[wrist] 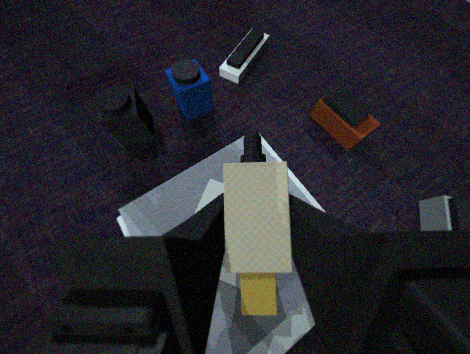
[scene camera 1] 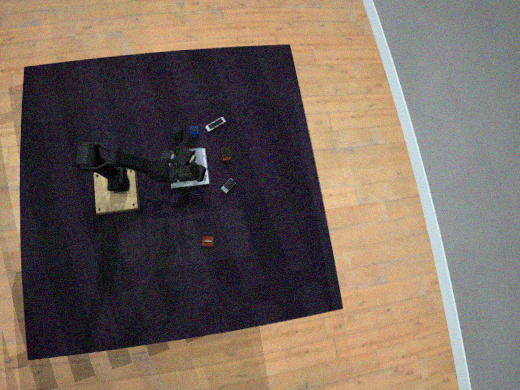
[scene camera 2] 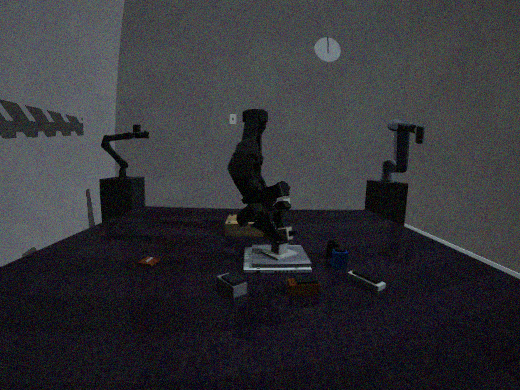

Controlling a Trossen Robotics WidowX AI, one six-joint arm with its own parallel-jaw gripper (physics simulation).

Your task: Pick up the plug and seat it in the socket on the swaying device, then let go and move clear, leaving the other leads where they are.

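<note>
The plug (wrist: pixel 257 217) (scene camera 2: pixel 288 233) is a beige block with a black cable stub at one end and a yellow tip at the other. My gripper (wrist: pixel 253 198) (scene camera 2: pixel 284 234) is shut on it, over the device. The yellow tip shows uncovered in the wrist view. The device (scene camera 1: pixel 202 172) (scene camera 2: pixel 303 261) (wrist: pixel 165 192) is a pale grey and white flat platform on the mat. Its socket (scene camera 2: pixel 279 247) is a small light block on a tilted plate, close below the fingers in scene camera 2. The arm and plug hide the socket in the wrist view; the exact gap cannot be told.
Around the device lie a black block (wrist: pixel 127 117), a blue block (scene camera 1: pixel 194 131) (wrist: pixel 194 100), a white bar (scene camera 1: pixel 216 124) (wrist: pixel 230 73), an orange block (scene camera 1: pixel 226 154) (wrist: pixel 337 125) and a grey block (scene camera 1: pixel 228 185) (wrist: pixel 434 215). An orange flat piece (scene camera 1: pixel 207 241) (scene camera 2: pixel 149 261) lies farther off.
</note>
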